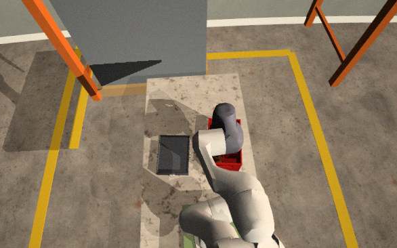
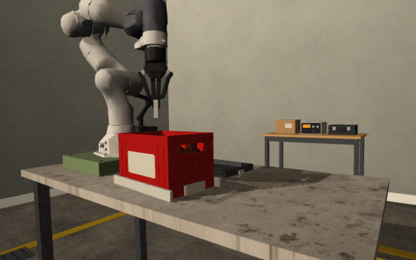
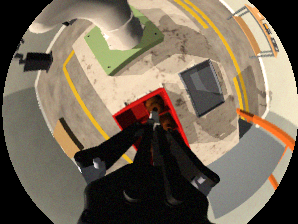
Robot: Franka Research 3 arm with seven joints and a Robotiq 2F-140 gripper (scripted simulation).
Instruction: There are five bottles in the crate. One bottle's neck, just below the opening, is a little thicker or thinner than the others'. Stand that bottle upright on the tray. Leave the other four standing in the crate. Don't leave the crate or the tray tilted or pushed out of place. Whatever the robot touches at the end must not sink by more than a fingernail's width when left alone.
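My hand is 17 cm above the red crate, 9 cm short of it and 4 cm to the left of it. The rest, counted from my hand: dark tray: 26 cm to the left, 24 cm below, 8 cm ahead; brown bottle: 17 cm below, 9 cm to the right, 9 cm ahead.
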